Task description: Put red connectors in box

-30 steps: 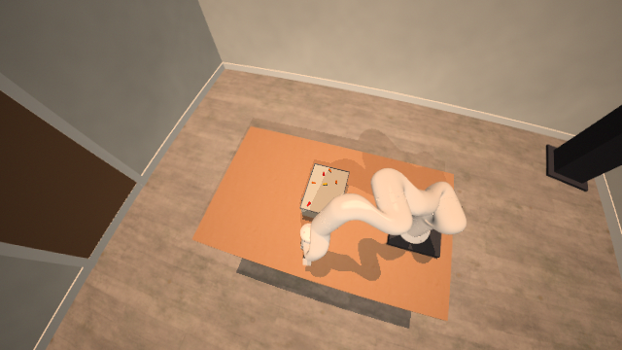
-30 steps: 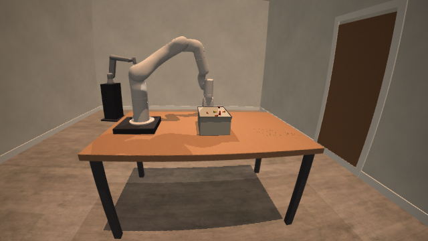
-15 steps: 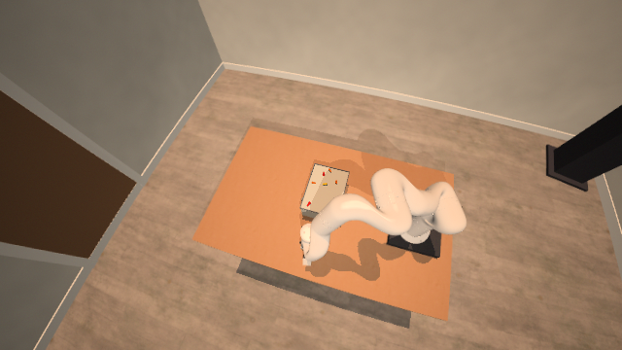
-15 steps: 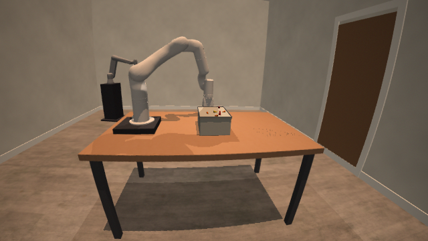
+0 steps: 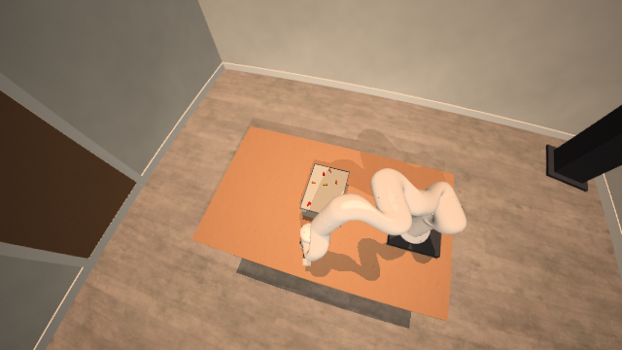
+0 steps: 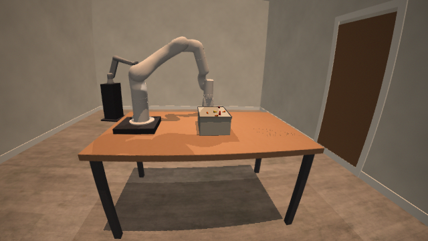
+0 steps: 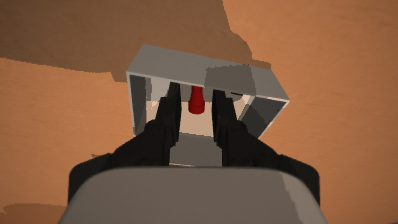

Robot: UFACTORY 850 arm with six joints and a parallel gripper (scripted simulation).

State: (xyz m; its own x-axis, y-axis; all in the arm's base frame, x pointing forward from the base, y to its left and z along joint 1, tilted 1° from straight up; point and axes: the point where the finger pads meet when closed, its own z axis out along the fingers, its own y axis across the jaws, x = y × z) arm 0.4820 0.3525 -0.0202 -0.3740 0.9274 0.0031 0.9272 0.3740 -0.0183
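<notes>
Right now the steel junction box is 3 cm below my hand, 2 cm to the right of it and 1 cm ahead of it. The rest, counted from my hand: tool case 30 cm to the right, 7 cm ahead, 7 cm above; yellow connector 33 cm to the right, 11 cm above, 8 cm ahead.
</notes>
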